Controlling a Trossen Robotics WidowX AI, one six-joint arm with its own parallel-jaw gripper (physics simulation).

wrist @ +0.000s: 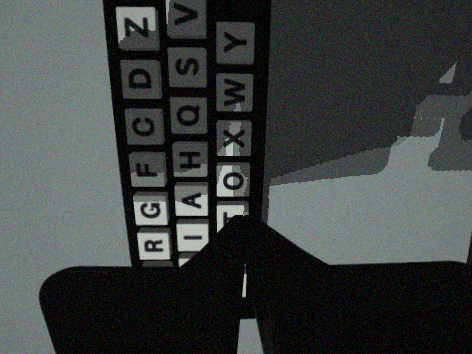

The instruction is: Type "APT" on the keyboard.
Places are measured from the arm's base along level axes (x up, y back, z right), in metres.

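Where they show: gripper, between the fingertips: [243, 225].
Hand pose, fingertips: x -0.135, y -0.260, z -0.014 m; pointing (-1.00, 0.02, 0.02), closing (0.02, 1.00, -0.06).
Things, the pixels of their centre, and the offset from my fingertips. Level surfaces: height alone.
- black keyboard, middle of its body: [191, 145] dx -0.019, dy -0.021, dz +0.032 m
- T key, middle of its body: [232, 217] dx -0.012, dy -0.004, dz -0.002 m
- O key, middle of its body: [233, 179] dx -0.012, dy -0.003, dz +0.017 m
- I key, middle of its body: [193, 235] dx -0.012, dy -0.024, dz -0.010 m
- G key, middle of its body: [151, 208] dx -0.012, dy -0.042, dz +0.005 m
- R key, middle of its body: [155, 243] dx -0.012, dy -0.043, dz -0.014 m
- pale table surface, height of its surface: dx -0.028 m
The black keyboard [263, 150] runs from the top of the wrist view down under my gripper, with its letters turned sideways. The A key [192, 200] is in the middle row, between H and I. The T key [233, 212] is in the right row below O, partly covered by my fingertips. No P key shows in this view. My gripper [243, 225] is shut, black and empty; its tips appear over the lower part of the T key. Whether the tips touch the key cannot be told.
Other keys include the O key [233, 180], the I key [193, 237], the G key [150, 210] and the R key [154, 245]. A pale table surface [55, 150] lies on the left. Dark shadows of the arm fall across the right side and upper keys.
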